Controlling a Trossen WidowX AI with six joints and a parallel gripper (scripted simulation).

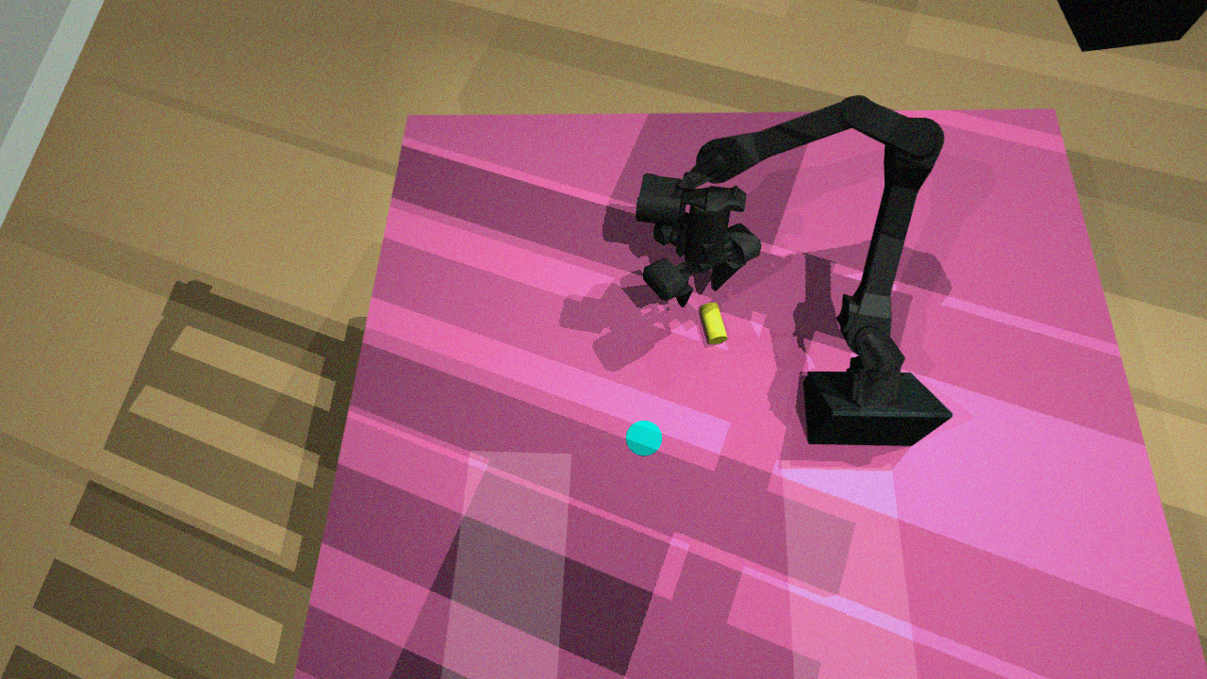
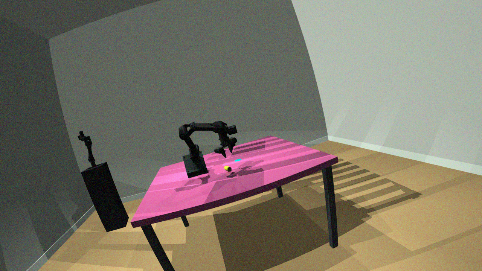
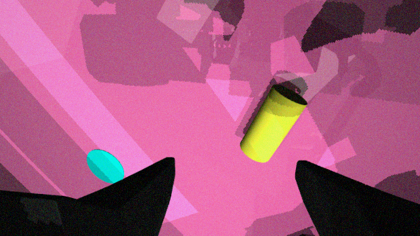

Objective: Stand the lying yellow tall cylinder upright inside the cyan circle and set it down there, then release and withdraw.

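The yellow tall cylinder is 30 mm behind my gripper tip, 10 mm to the left of it and 90 mm below it. The rest, counted from my gripper tip: cyan circle (110 mm ahead, 200 mm to the left, 110 mm below).
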